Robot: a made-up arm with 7 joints. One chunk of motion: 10 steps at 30 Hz.
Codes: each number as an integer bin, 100 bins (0 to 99) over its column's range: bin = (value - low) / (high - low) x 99, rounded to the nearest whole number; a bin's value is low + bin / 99 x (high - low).
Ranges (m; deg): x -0.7..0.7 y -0.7..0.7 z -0.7..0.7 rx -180..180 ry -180..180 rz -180..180
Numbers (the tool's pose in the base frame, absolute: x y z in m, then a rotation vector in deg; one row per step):
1: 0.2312 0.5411 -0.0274 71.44 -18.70 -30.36
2: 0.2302 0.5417 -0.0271 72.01 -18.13 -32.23
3: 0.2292 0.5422 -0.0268 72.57 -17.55 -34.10
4: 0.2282 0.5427 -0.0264 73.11 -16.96 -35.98
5: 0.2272 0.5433 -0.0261 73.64 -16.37 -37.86
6: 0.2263 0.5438 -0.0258 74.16 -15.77 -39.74
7: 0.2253 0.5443 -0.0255 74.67 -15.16 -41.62
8: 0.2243 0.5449 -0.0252 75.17 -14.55 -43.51
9: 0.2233 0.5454 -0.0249 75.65 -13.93 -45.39
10: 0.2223 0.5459 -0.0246 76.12 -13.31 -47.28
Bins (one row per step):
1: 66 88 48 69 44 41
2: 66 88 48 69 45 41
3: 66 88 48 69 45 40
4: 66 88 48 70 45 40
5: 66 88 48 70 45 39
6: 66 88 48 70 45 39
7: 65 88 48 70 45 38
8: 65 88 48 70 45 38
9: 65 88 48 70 46 37
10: 65 88 48 70 46 36

